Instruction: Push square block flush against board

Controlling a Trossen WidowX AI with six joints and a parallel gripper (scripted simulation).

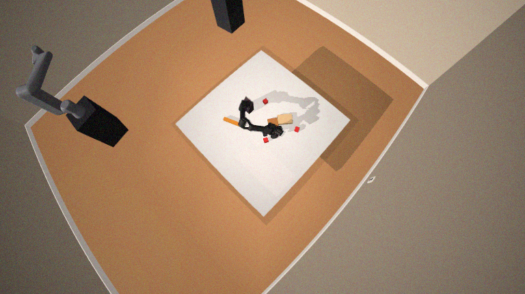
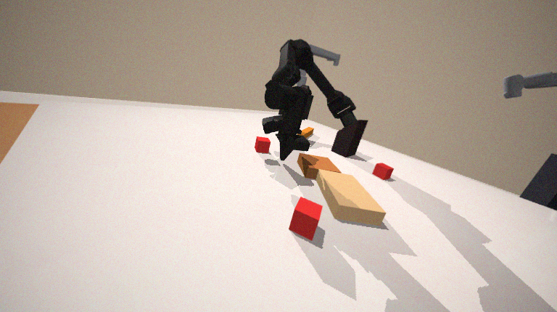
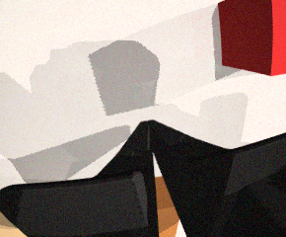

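My gripper tip is 90 mm to the right of the orange square block, 60 mm past it and 10 mm below it. From my gripper tip the other things lie so: tan board (200 mm to the left, 10 mm ahead, 10 mm above); then orange strip (380 mm behind, 140 mm to the right, 10 mm above).
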